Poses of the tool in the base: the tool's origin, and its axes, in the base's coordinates. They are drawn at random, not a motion.
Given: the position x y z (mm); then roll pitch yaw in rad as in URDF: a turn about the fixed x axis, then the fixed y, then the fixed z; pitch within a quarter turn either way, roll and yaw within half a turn.
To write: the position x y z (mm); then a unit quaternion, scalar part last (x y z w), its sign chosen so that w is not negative. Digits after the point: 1 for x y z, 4 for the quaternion.
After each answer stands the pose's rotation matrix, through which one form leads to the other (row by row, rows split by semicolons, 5 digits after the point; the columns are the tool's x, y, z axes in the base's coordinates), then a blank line. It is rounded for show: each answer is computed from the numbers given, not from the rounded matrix.
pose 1, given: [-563.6, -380.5, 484.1, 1.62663, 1.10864, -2.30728]
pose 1, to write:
[-563.6, -380.5, 484.1, -0.5809, 0.4183, 0.6891, 0.1129]
-0.29949 -0.64163 -0.70613; -0.33032 -0.62460 0.70765; -0.89509 0.44518 -0.02488

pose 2, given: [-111.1, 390.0, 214.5, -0.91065, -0.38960, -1.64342]
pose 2, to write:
[-111.1, 390.0, 214.5, -0.4211, 0.1976, -0.7032, 0.5377]
-0.06712 0.58985 0.80472; -0.92262 -0.34372 0.17499; 0.37982 -0.73071 0.56728

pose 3, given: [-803.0, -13.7, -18.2, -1.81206, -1.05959, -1.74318]
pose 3, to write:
[-803.0, -13.7, -18.2, -0.6757, 0.3192, -0.6634, 0.0382]
-0.08392 -0.38066 0.92090; -0.48198 -0.79336 -0.37186; 0.87215 -0.47506 -0.11689

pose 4, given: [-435.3, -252.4, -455.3, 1.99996, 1.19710, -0.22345]
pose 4, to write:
[-435.3, -252.4, -455.3, 0.7248, 0.2250, -0.5209, 0.3907]
0.35598 0.73330 -0.57926; -0.08090 -0.59336 -0.80086; -0.93098 0.33195 -0.15190

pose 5, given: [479.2, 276.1, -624.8, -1.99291, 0.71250, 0.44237]
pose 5, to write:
[479.2, 276.1, -624.8, -0.8092, 0.0122, 0.3974, 0.4325]
0.68389 -0.36356 -0.63255; 0.32394 -0.62554 0.70976; -0.65373 -0.69031 -0.31002

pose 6, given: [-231.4, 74.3, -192.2, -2.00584, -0.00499, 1.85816]
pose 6, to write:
[-231.4, 74.3, -192.2, -0.5035, -0.6761, 0.4296, 0.3236]
-0.28342 0.40289 -0.87026; 0.95898 0.12379 -0.25501; 0.00499 -0.90684 -0.42144

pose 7, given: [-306.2, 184.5, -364.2, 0.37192, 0.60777, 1.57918]
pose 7, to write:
[-306.2, 184.5, -364.2, -0.0846, 0.3323, 0.6269, 0.6996]
-0.00688 -0.93334 0.35893; 0.82089 0.19970 0.53503; -0.57104 0.29833 0.76480

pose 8, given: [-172.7, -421.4, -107.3, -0.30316, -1.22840, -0.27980]
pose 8, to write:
[-172.7, -421.4, -107.3, -0.2016, -0.5469, -0.1988, 0.7878]
0.32269 0.53384 -0.78159; -0.09272 0.83962 0.53520; 0.94195 -0.10023 0.32043

